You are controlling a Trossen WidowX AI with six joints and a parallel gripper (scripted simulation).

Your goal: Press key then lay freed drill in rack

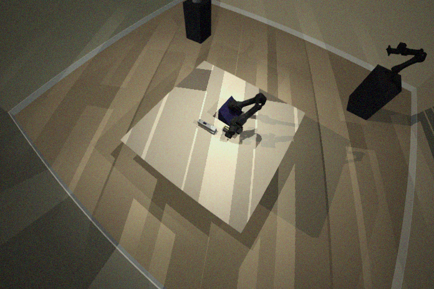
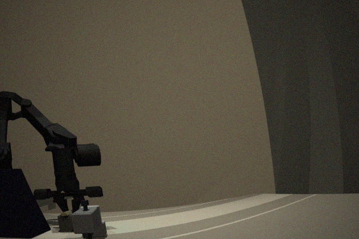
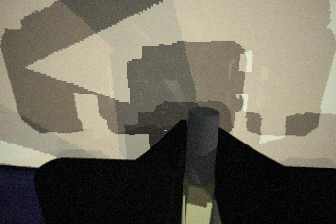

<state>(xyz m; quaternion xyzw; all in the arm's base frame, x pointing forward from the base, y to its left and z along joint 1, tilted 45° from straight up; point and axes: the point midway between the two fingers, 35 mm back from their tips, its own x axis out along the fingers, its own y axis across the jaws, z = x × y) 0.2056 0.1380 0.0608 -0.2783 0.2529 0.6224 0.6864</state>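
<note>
My gripper tip is now 40 mm to the left of the drill and 30 mm below it. From my gripper tip the other things lie so: blue key 70 mm ahead, 240 mm to the right, 40 mm above; then small dark block 50 mm to the right, 10 mm above.
</note>
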